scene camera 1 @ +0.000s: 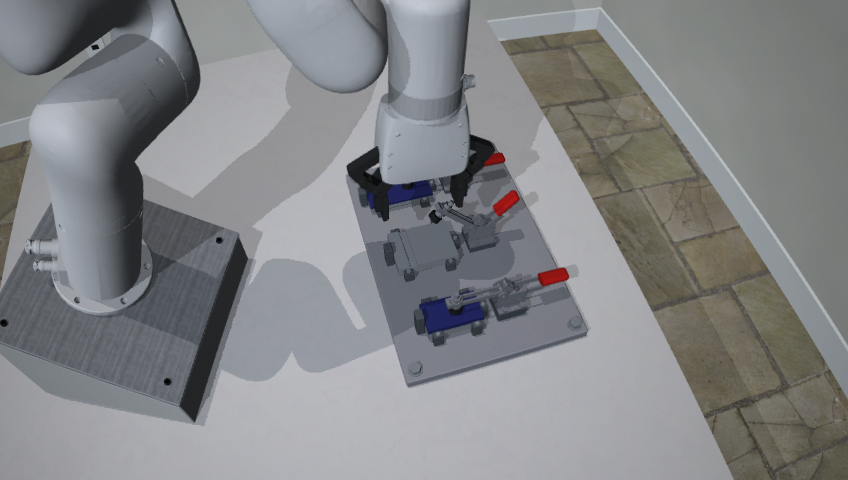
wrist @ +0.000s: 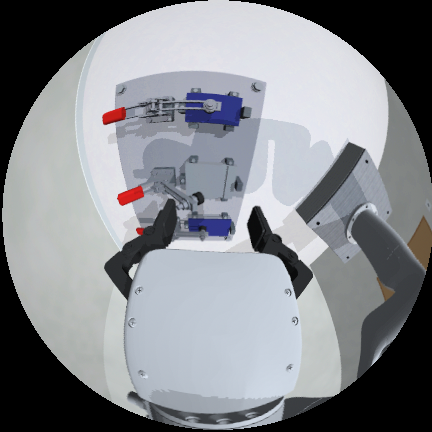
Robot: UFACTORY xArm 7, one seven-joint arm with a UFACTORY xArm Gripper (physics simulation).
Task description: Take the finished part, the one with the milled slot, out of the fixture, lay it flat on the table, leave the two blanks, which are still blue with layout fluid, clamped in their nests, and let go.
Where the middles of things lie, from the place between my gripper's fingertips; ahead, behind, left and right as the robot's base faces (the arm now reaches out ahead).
Now: hand 80 mm above the grey finished part point(scene camera 1: 427, 246). Also, from my hand: fixture plate point(scene camera 1: 520, 251) 50 mm ahead, 100 mm below.
